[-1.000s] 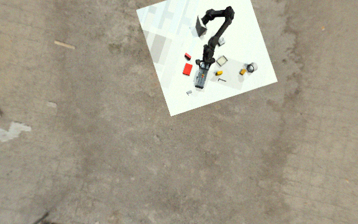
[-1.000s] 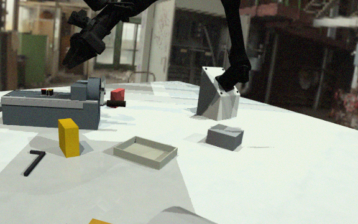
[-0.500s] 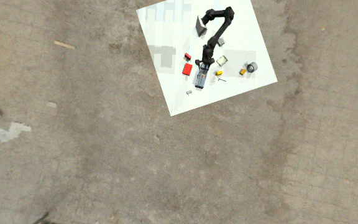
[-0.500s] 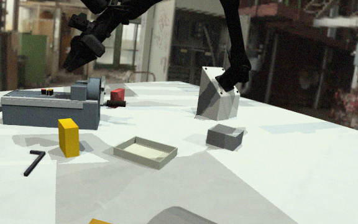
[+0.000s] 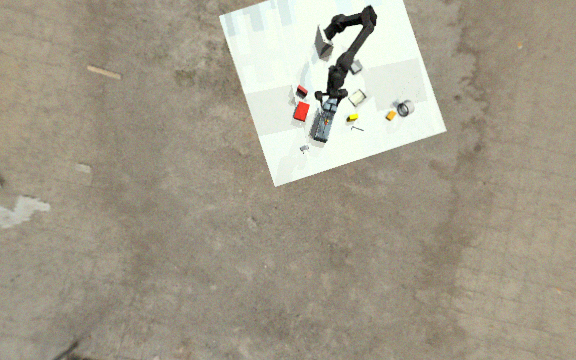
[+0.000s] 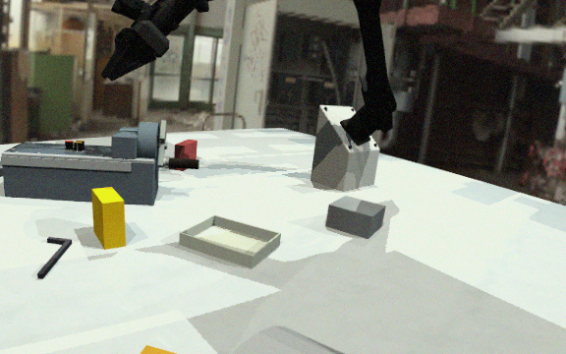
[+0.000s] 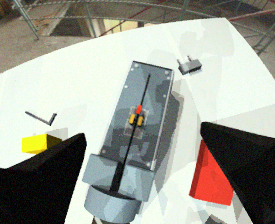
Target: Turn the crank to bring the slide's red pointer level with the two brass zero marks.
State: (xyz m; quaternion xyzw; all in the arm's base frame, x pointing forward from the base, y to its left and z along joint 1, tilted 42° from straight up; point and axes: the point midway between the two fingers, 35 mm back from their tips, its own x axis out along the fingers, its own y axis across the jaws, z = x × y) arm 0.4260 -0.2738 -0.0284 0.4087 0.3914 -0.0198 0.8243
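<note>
The dark crank handle lies 13 cm below my gripper tip, 12 cm to the left of it and 9 cm behind it. Also, from my gripper tip: flat red block: 18 cm below, 12 cm to the right, 11 cm behind; then red pointer: 11 cm below, 6 cm ahead, 2 cm to the right; then yellow block: 18 cm to the left, 16 cm below, 9 cm ahead.
</note>
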